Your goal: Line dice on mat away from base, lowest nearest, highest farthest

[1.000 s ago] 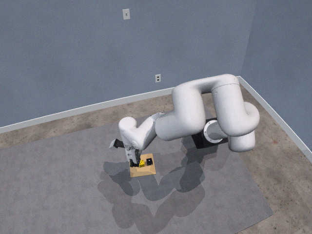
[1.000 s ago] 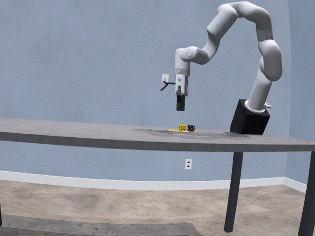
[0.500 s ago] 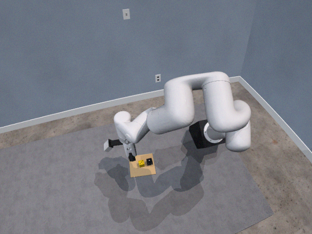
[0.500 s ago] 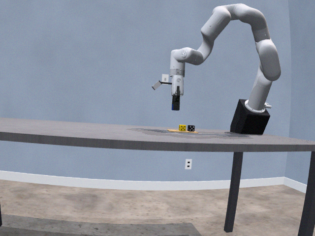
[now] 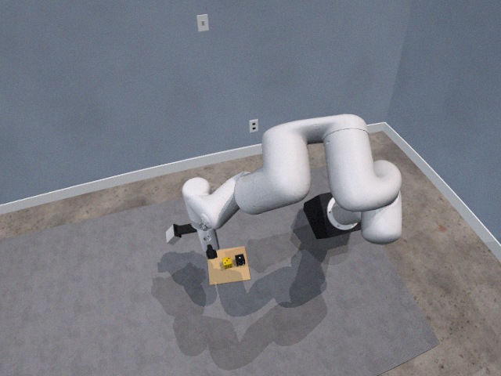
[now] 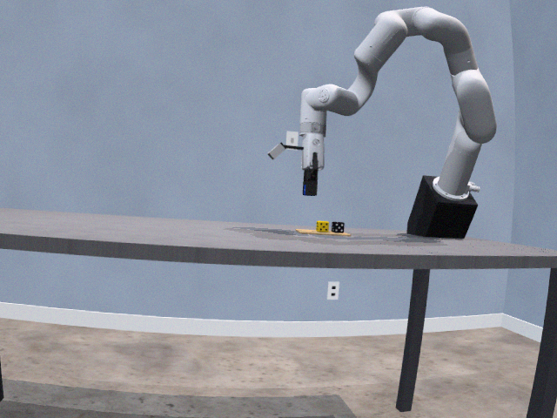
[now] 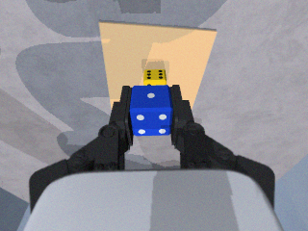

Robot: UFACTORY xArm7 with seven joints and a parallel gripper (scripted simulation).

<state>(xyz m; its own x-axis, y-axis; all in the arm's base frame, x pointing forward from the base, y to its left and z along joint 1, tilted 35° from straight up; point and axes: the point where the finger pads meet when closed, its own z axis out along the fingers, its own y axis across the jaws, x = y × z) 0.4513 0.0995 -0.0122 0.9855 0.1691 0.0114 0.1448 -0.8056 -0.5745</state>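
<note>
My gripper is now 110 mm above the yellow die, 40 mm past it and 10 mm to the left of it. Also, from my hand: tan mat (120 mm below, 40 mm behind, 10 mm to the right); then black die (110 mm below, 90 mm behind, 20 mm to the right); then blue die (10 mm below).
</note>
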